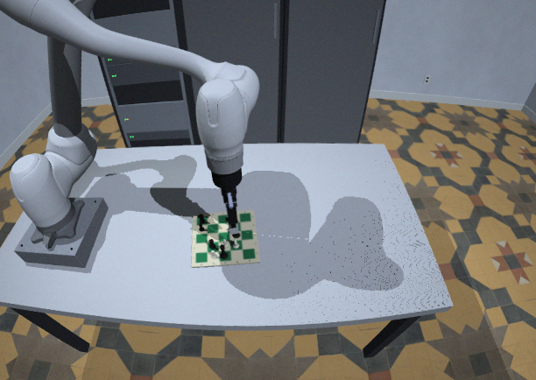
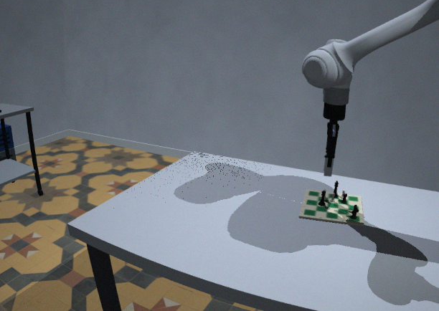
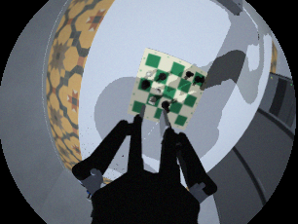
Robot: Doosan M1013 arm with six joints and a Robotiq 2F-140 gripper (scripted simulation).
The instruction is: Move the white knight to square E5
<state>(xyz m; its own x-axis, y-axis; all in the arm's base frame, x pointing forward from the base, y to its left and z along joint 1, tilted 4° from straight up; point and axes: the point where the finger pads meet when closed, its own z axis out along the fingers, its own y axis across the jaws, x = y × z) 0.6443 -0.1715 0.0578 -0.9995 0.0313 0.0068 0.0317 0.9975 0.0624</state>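
My gripper is now 12 cm above the white knight. Round my hand: green-and-cream chessboard 3 cm behind, 4 cm to the left, 14 cm below.
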